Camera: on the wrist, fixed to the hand. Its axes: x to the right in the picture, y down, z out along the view.
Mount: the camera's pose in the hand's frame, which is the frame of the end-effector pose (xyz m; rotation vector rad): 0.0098 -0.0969 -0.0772 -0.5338 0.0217 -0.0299
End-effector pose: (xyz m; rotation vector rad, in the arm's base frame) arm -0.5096 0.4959 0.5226 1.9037 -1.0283 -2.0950
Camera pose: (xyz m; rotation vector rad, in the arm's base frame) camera -0.4076 0.5342 0.4628 1.6676 -0.3743 -2.0814
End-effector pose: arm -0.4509 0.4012 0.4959 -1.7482 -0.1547 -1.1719
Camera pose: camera -0.5497 0.3868 0.5699 -2.1970 0.1624 -1.3353
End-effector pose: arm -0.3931 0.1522 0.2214 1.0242 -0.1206 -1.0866
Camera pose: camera -0.4116 0.1854 0.1031 0.5573 0.1960 -1.0566
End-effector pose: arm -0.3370 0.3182 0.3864 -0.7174 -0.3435 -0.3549
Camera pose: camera -0.3557 0.1954 0.3918 -1.2306 -0.2387 -0.4897
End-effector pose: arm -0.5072 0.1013 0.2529 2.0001 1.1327 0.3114
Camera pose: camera -0.6033 0.1766 0.2296 1.5103 0.9663 0.5569
